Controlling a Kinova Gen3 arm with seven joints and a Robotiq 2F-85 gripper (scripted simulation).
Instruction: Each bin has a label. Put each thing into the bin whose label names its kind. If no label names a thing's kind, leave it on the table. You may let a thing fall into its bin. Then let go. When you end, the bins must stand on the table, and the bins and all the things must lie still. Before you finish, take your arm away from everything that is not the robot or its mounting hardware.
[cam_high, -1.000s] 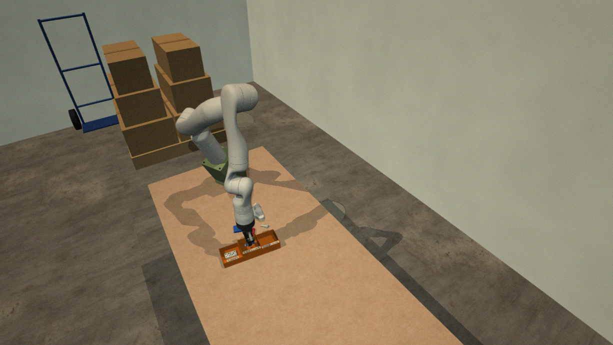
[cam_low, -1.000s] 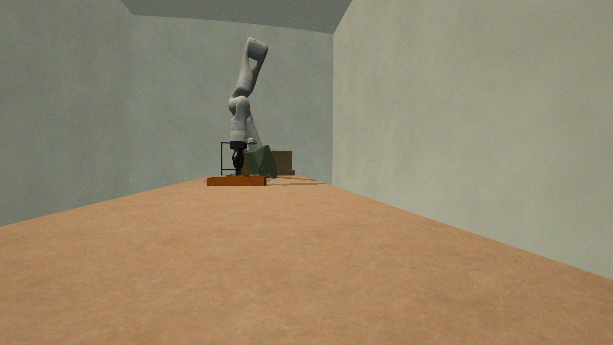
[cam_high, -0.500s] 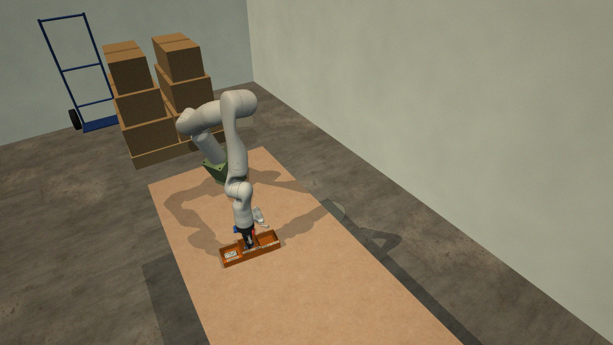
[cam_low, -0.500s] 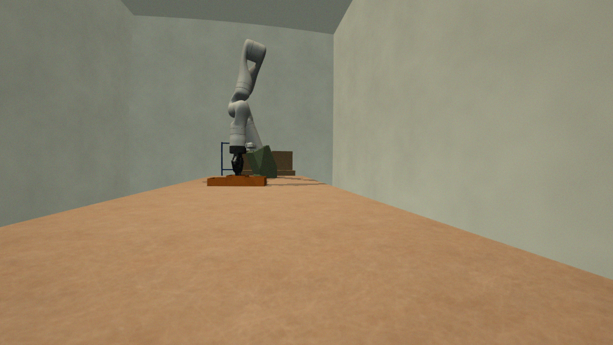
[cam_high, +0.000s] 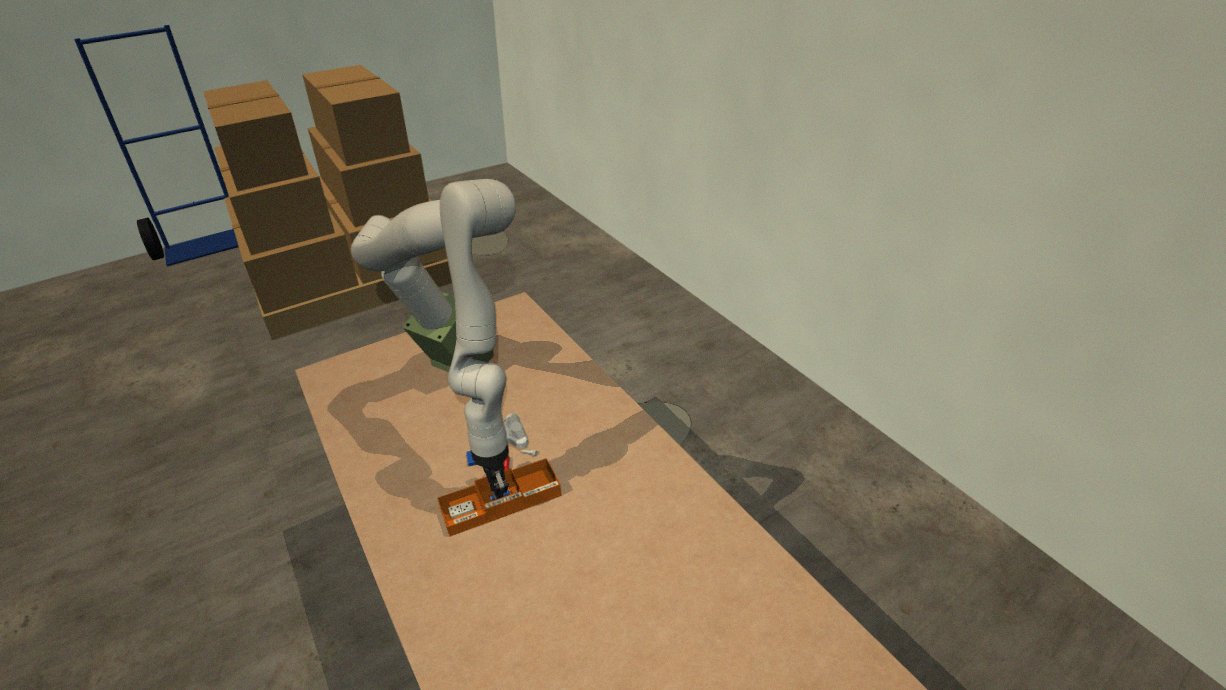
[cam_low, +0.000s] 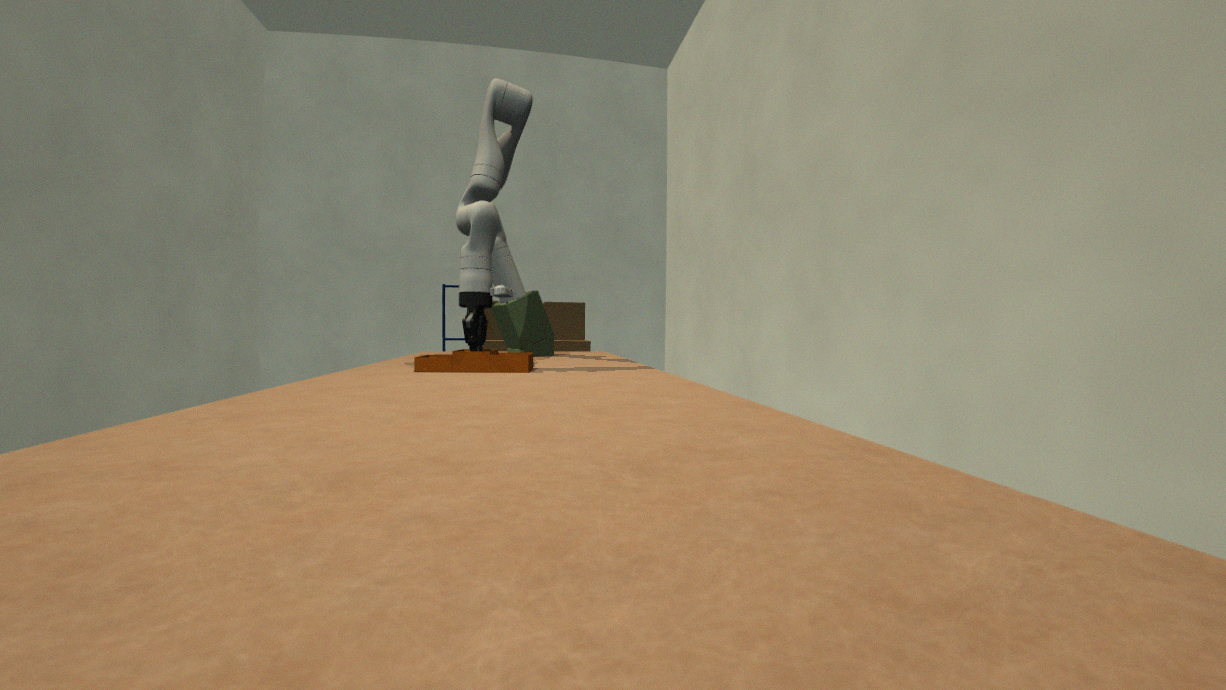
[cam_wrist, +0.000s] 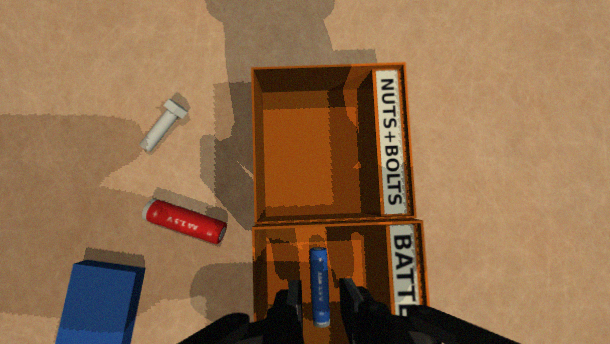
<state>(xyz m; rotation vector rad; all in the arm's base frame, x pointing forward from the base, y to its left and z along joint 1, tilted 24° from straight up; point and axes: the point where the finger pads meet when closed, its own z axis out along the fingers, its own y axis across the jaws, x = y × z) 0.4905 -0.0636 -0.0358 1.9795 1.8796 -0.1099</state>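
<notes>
The joined orange bins lies 10 mm below my hand and 10 mm ahead of it. The rest, counted from my hand: thin blue stick-like thing 20 mm below; then red battery 80 mm behind, 50 mm to the left, 30 mm below; then white domino 80 mm to the right, 20 mm below, 10 mm behind.
</notes>
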